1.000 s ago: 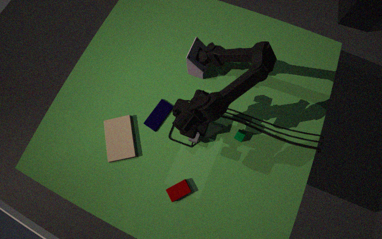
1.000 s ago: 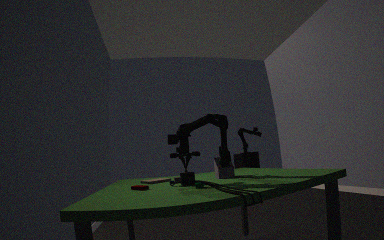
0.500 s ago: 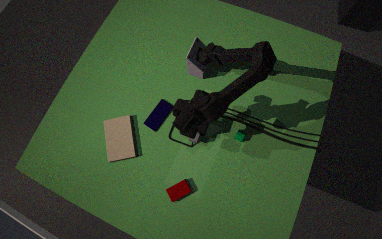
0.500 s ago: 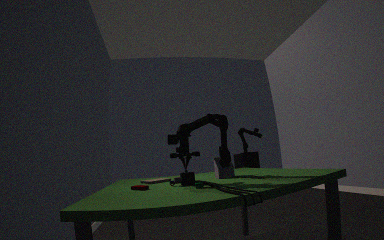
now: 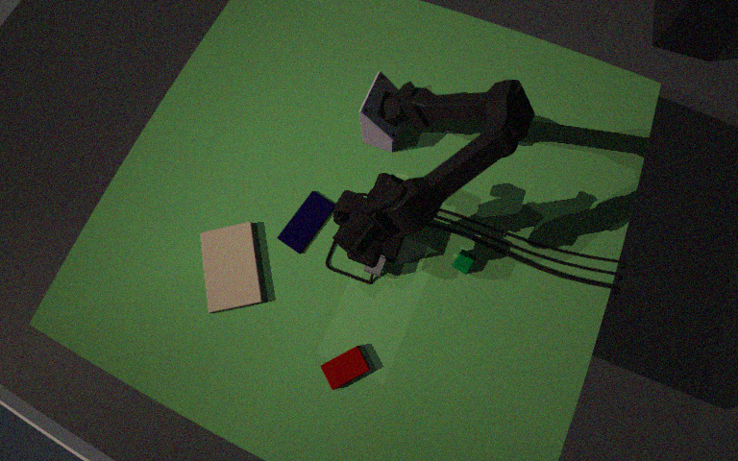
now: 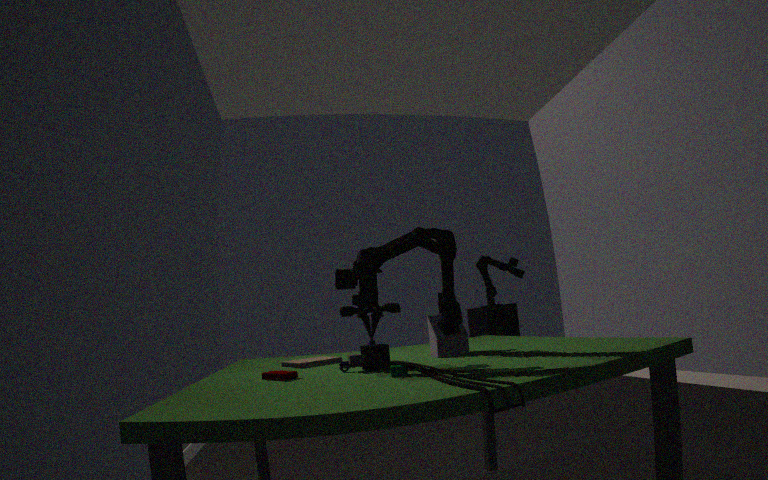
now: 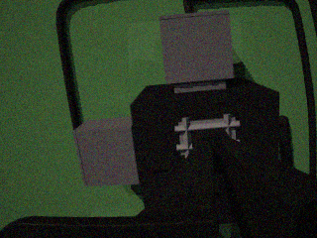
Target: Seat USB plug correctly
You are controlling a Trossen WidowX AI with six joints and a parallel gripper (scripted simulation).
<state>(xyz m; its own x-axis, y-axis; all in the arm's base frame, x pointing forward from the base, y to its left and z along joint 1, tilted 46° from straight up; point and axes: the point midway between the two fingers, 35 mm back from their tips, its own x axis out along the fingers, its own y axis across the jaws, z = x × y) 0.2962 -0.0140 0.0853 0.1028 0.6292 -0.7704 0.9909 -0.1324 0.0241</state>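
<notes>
The pale-framed socket lies 30 mm below my gripper tip. The rest, counted from my gripper tip: dark blue block (180 mm to the right, 100 mm below); then red block (300 mm ahead, 90 mm below, 20 mm to the left); then small green cube (220 mm to the left, 90 mm below, 10 mm behind).
</notes>
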